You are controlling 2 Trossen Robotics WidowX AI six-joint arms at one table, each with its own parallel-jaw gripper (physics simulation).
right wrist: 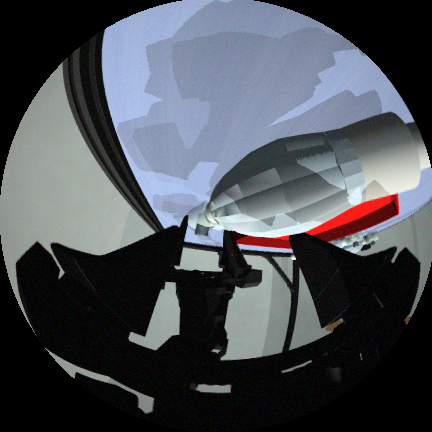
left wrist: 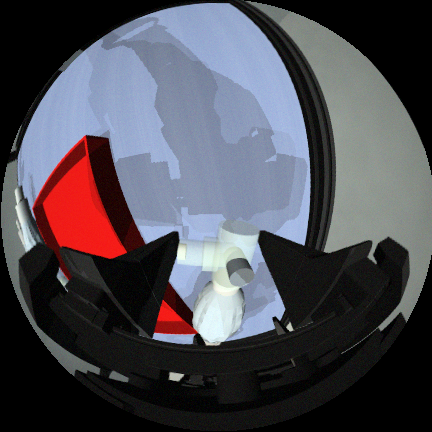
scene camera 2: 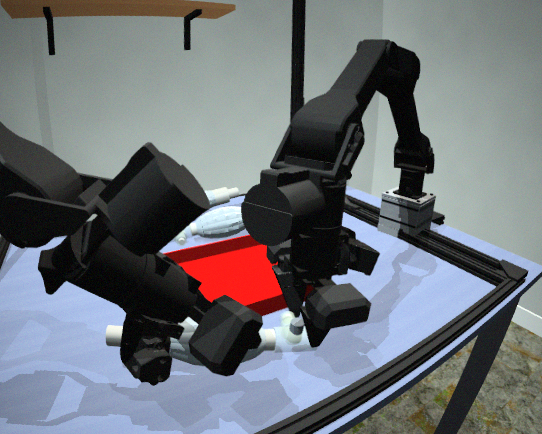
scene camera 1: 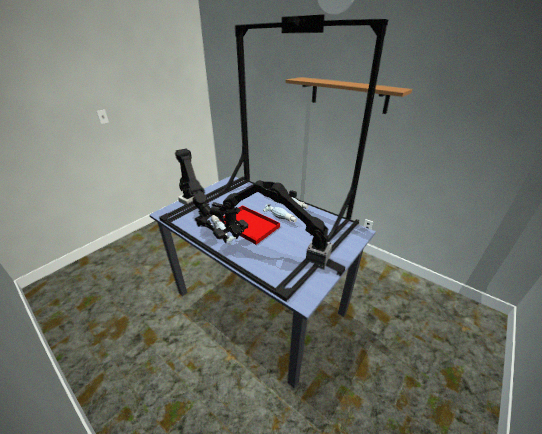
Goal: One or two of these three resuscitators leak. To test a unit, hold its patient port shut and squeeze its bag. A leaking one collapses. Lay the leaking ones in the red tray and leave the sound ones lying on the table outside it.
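Places are measured from the left arm's base along level axes (x right, y back, z down), in centimetres.
Pixels of known places: left gripper, fingertip midpoint: (right wrist: 207, 219) (left wrist: 218, 236) (scene camera 2: 304, 331) (scene camera 1: 231, 241); right gripper, fingertip midpoint: (right wrist: 236, 232) (left wrist: 231, 329) (scene camera 1: 219, 227); left arm's base, origin of the base link: (scene camera 2: 409, 193) (scene camera 1: 319, 246); right arm's base, origin of the base link: (scene camera 1: 188, 196).
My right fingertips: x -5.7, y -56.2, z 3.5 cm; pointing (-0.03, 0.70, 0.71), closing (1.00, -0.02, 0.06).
For each thing: its top centre in the pictures, then the offset to it from my right fingertips.
- front resuscitator, middle of its top: (right wrist: 278, 236) (scene camera 2: 210, 316) (left wrist: 213, 338) (scene camera 1: 221, 223) dz -0.3, dx +2.8, dy -1.2 cm
- second resuscitator, middle of its top: (scene camera 2: 224, 213) (scene camera 1: 278, 210) dz +0.2, dx +30.9, dy +21.3 cm
- red tray, middle of its top: (scene camera 2: 216, 271) (left wrist: 97, 288) (right wrist: 315, 233) (scene camera 1: 248, 221) dz +3.2, dx +16.2, dy +8.8 cm
- third resuscitator, middle of its top: (scene camera 2: 191, 193) (right wrist: 348, 255) (scene camera 1: 290, 198) dz -0.4, dx +47.1, dy +22.4 cm
The front resuscitator (scene camera 1: 216, 221) (scene camera 2: 270, 339) (left wrist: 220, 312) (right wrist: 285, 185) has a pale ribbed bag, which looks full and rounded. My left gripper (scene camera 2: 302, 325) (left wrist: 218, 236) is shut on its patient-port end. My right gripper (scene camera 2: 185, 345) is open, its fingers at the bag with nothing gripped; it hides part of the bag in scene camera 2. A second resuscitator (scene camera 1: 281, 213) (scene camera 2: 220, 221) lies on the table behind the red tray (scene camera 1: 257, 242) (scene camera 2: 270, 304) (left wrist: 115, 190) (right wrist: 370, 214). A third resuscitator (scene camera 1: 300, 203) (scene camera 2: 220, 195) lies farther back, partly hidden by an arm.
The two grippers are close together beside the tray's near side. Black rails (scene camera 1: 225, 258) (scene camera 2: 380, 382) run along the table edges. A tall black frame (scene camera 1: 242, 100) rises at the back. A wooden shelf (scene camera 1: 350, 86) (scene camera 2: 120, 9) is on the wall.
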